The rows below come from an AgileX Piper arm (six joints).
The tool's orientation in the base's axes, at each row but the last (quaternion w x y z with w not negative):
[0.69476 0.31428 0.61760 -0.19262]
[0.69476 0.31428 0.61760 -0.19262]
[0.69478 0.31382 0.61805 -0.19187]
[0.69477 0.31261 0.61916 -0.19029]
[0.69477 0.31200 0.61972 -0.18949]
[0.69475 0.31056 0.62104 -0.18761]
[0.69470 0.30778 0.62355 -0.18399]
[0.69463 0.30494 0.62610 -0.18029]
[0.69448 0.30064 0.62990 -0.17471]
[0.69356 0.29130 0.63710 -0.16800]
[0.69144 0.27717 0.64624 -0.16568]
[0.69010 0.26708 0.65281 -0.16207]
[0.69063 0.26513 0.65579 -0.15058]
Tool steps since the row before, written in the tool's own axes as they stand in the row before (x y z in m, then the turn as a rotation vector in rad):
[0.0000 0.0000 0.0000 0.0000 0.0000 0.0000]
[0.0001 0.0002 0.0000 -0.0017 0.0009 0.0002]
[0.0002 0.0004 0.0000 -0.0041 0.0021 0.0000]
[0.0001 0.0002 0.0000 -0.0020 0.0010 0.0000]
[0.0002 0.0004 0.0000 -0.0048 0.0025 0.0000]
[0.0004 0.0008 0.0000 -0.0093 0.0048 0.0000]
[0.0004 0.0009 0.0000 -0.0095 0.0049 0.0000]
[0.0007 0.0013 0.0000 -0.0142 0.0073 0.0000]
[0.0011 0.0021 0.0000 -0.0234 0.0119 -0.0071]
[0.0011 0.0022 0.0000 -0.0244 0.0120 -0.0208]
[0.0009 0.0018 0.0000 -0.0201 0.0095 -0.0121]
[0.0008 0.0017 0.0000 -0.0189 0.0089 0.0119]
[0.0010 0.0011 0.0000 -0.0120 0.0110 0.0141]
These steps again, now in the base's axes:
[0.0000 0.0000 0.0000 0.0000 0.0000 0.0000]
[0.0001 0.0002 -0.0001 0.0005 0.0003 0.0019]
[0.0003 0.0003 -0.0001 0.0007 0.0010 0.0044]
[0.0001 0.0002 -0.0001 0.0003 0.0005 0.0022]
[0.0003 0.0003 -0.0001 0.0009 0.0012 0.0052]
[0.0006 0.0006 -0.0002 0.0016 0.0024 0.0101]
[0.0006 0.0007 -0.0002 0.0017 0.0024 0.0103]
[0.0009 0.0011 -0.0004 0.0025 0.0036 0.0154]
[0.0015 0.0017 -0.0007 -0.0015 0.0104 0.0251]
[0.0015 0.0019 -0.0007 -0.0123 0.0188 0.0258]
[0.0012 0.0015 -0.0006 -0.0063 0.0122 0.0213]
[0.0010 0.0015 -0.0005 0.0130 -0.0021 0.0201]
[0.0007 0.0010 -0.0008 0.0166 -0.0007 0.0137]

